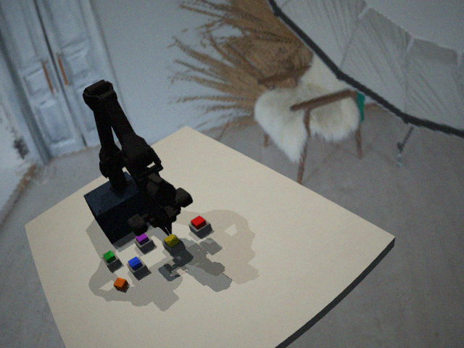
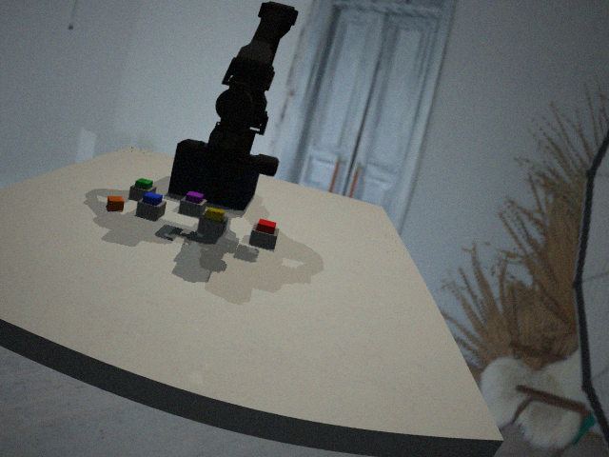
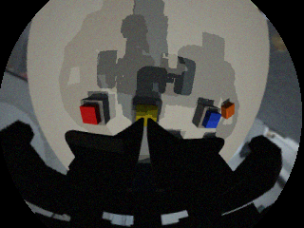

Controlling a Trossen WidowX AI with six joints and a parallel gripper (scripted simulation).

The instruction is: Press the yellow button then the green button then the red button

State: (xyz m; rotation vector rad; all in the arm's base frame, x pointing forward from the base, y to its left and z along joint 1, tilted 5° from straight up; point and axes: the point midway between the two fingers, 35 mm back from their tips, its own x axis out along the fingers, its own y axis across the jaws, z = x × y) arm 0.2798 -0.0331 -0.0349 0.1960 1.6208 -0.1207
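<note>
Right now the yellow button is 30 mm below my gripper tip. From my gripper tip the other things lie so: red button 100 mm to the left, 30 mm below, 10 mm ahead; then purple button 90 mm behind, 50 mm to the right, 30 mm below; then blue button 130 mm to the right, 30 mm below, 30 mm behind.
</note>
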